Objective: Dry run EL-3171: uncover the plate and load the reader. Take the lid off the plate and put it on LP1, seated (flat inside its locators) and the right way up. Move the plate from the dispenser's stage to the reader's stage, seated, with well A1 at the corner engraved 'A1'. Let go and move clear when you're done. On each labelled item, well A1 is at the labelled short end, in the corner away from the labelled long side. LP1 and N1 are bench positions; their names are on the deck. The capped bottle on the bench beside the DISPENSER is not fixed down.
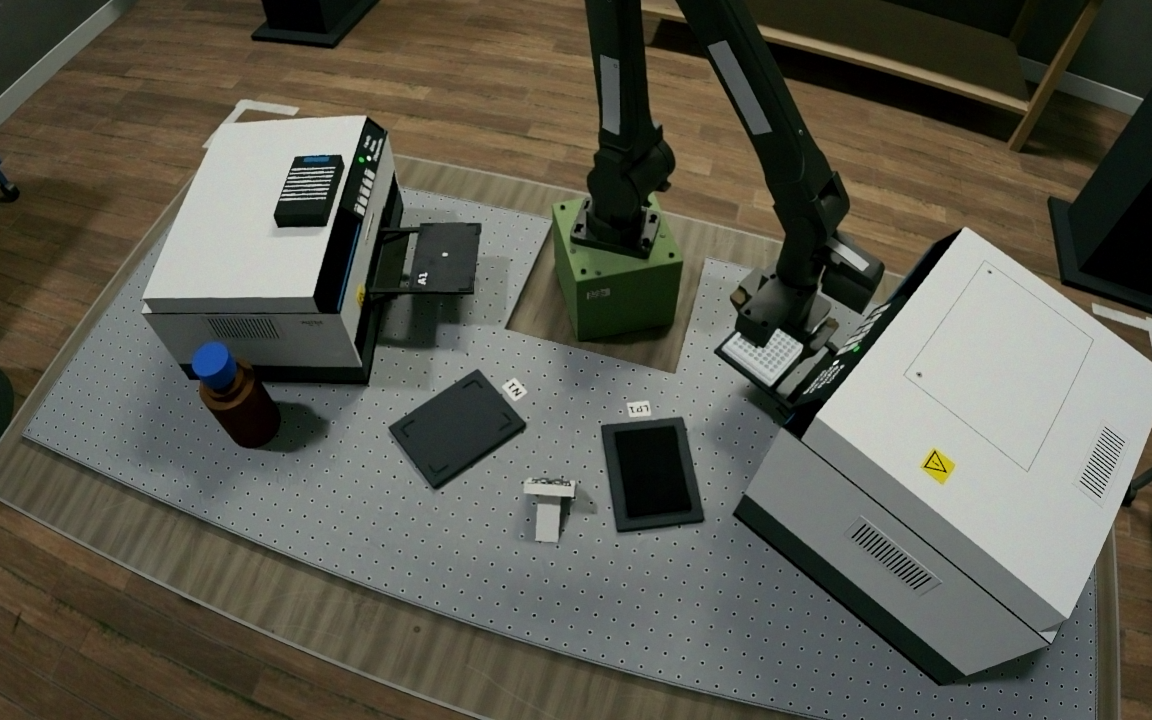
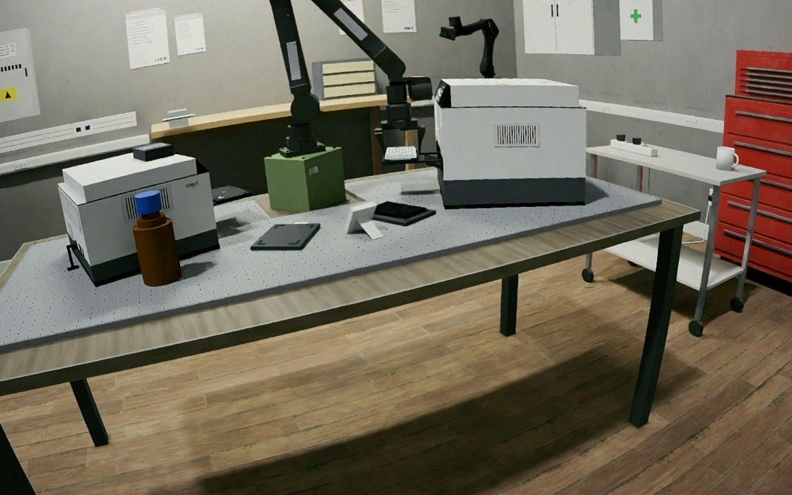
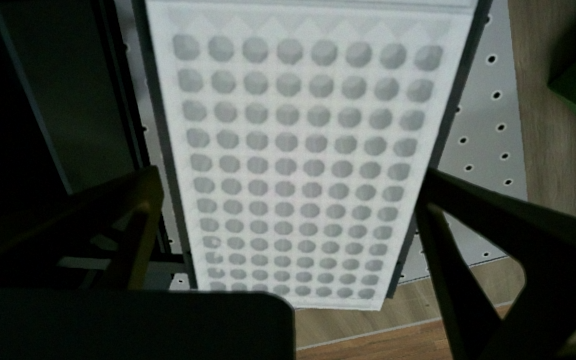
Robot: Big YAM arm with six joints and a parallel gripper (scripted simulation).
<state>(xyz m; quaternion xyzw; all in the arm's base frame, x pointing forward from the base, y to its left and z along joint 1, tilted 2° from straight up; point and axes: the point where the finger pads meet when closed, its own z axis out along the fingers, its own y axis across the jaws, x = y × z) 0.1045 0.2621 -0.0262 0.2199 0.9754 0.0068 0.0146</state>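
The well plate is right at my hand. Also, from my hand: LP1 pad: 190 mm ahead, 120 mm to the right, 110 mm below; then dark lid: 190 mm ahead, 120 mm to the right, 100 mm below; then N1 nest: 210 mm ahead, 410 mm to the right, 110 mm below.
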